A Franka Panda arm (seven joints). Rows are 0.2 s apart.
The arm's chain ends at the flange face. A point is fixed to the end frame.
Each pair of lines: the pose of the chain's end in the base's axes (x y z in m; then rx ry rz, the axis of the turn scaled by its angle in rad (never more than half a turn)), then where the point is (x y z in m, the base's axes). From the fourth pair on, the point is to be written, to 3 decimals.
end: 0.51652 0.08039 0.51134 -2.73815 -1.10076 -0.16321
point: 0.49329 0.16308 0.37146
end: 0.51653 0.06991 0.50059 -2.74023 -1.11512 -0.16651
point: 0.49342 0.15153 0.36006
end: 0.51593 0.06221 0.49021 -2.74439 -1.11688 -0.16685
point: 0.49309 0.14325 0.34930
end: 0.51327 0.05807 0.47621 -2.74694 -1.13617 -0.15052
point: 0.489 0.137 0.334
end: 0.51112 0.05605 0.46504 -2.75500 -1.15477 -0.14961
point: 0.487 0.133 0.322
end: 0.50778 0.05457 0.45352 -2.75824 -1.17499 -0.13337
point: 0.482 0.129 0.310
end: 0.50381 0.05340 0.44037 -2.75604 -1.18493 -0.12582
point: 0.477 0.127 0.296
